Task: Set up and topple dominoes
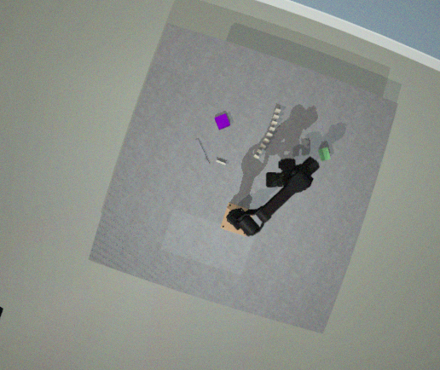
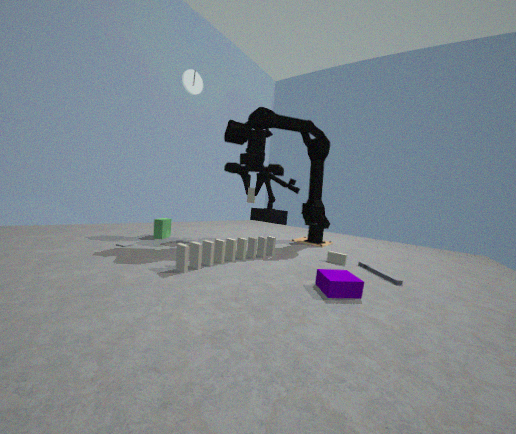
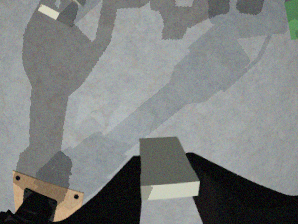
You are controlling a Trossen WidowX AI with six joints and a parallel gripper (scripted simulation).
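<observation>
Right now the thin rod is 40 cm to the left of my gripper tip, 15 cm below it and 3 cm behind it. Round my gripper tip: flat grey piece (35 cm ahead, 15 cm below, 9 cm to the right).
</observation>
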